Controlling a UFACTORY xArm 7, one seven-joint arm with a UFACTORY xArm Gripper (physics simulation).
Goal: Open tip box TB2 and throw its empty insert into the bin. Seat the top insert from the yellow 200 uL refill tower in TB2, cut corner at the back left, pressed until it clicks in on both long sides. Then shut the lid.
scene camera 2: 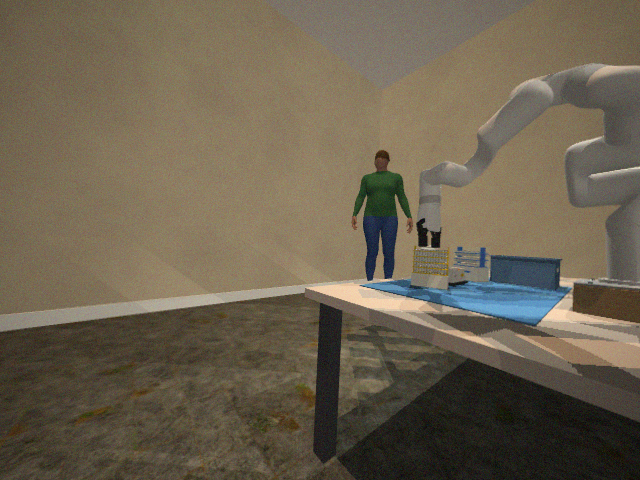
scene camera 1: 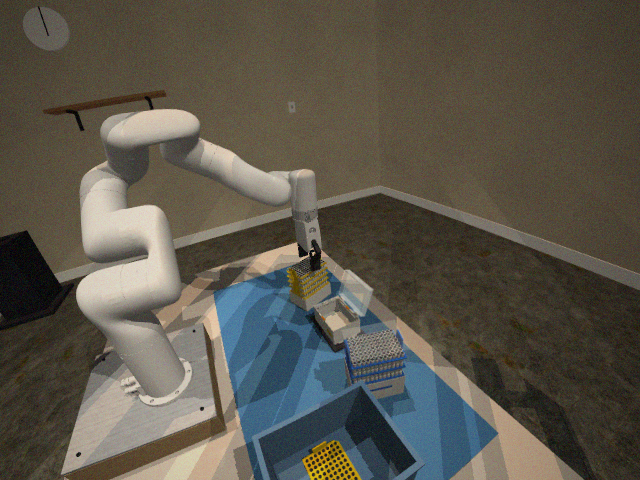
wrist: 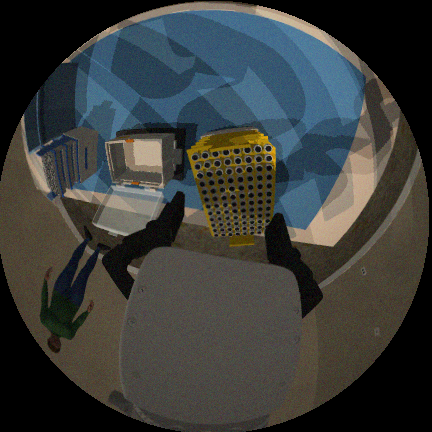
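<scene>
Gripper open, holding nothing; scene camera 2 also shows my gripper. Also present: a blue mat, a clear lid and a blue bin.
</scene>
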